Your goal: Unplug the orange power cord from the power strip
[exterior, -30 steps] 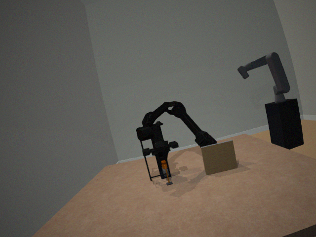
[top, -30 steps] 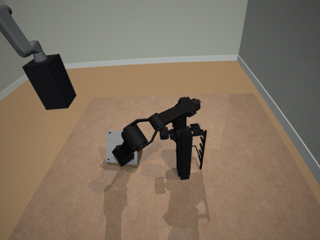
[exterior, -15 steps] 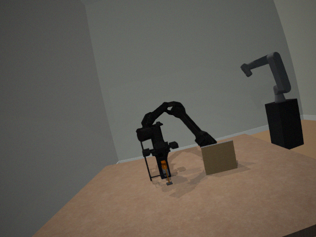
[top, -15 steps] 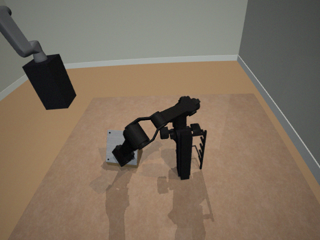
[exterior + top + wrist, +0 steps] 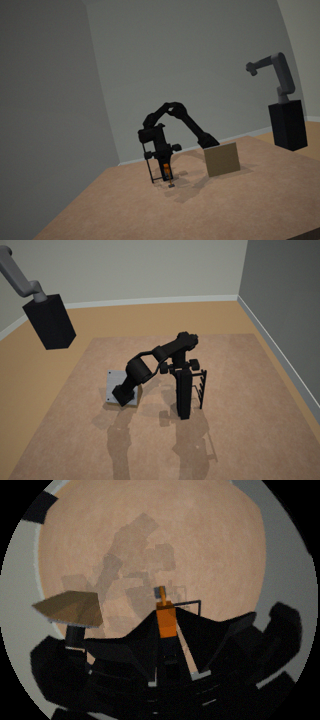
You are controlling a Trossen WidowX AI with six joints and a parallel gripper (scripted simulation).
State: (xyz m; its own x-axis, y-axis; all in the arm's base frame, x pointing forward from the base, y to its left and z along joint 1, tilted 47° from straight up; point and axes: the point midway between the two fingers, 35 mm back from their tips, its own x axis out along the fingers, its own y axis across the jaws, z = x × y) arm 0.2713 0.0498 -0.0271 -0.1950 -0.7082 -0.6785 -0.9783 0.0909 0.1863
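The orange plug lies 10 mm ahead of my gripper tip and 40 mm to the right of it.
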